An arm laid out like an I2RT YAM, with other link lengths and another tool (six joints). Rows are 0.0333 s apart.
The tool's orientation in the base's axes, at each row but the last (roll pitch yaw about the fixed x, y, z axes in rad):
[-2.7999, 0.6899, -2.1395]
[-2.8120, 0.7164, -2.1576]
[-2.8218, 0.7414, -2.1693]
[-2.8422, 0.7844, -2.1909]
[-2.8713, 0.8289, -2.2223]
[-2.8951, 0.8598, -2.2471]
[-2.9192, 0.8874, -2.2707]
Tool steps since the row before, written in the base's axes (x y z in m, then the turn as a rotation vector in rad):
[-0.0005, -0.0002, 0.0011, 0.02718, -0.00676, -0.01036]
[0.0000, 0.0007, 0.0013, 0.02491, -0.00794, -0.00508]
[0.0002, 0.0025, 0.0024, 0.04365, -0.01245, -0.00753]
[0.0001, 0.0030, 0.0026, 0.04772, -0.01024, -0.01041]
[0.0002, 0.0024, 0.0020, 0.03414, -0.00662, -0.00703]
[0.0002, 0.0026, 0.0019, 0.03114, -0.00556, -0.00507]
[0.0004, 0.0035, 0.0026, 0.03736, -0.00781, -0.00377]
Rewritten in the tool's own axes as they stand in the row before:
[-0.0004, -0.0001, -0.0012, -0.00030, -0.02042, 0.02178]
[-0.0013, 0.0002, -0.0007, -0.00208, -0.02102, 0.01622]
[-0.0032, 0.0011, -0.0007, -0.00547, -0.03611, 0.02799]
[-0.0036, 0.0016, -0.0006, -0.00638, -0.03658, 0.03334]
[-0.0028, 0.0013, -0.0002, -0.00525, -0.02572, 0.02387]
[-0.0028, 0.0015, 0.0000, -0.00605, -0.02332, 0.02112]
[-0.0039, 0.0020, 0.0002, -0.00850, -0.02916, 0.02342]

